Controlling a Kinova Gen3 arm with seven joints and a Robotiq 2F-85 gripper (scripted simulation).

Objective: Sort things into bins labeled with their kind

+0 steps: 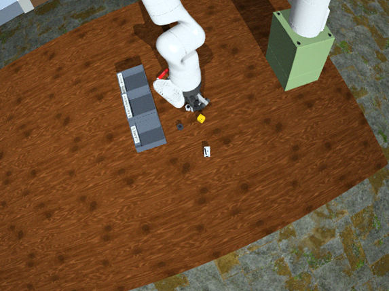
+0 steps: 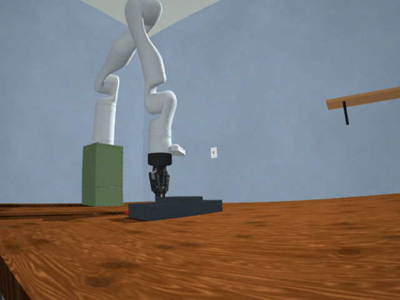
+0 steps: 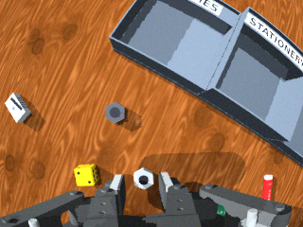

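The metal nut lies 30 mm below my hand. Round my hand: dark nut: 50 mm to the left, 40 mm ahead, 30 mm below; then green marker: 80 mm to the right, 30 mm below, 10 mm ahead; then yellow die: 40 mm to the left, 30 mm below, 20 mm behind.
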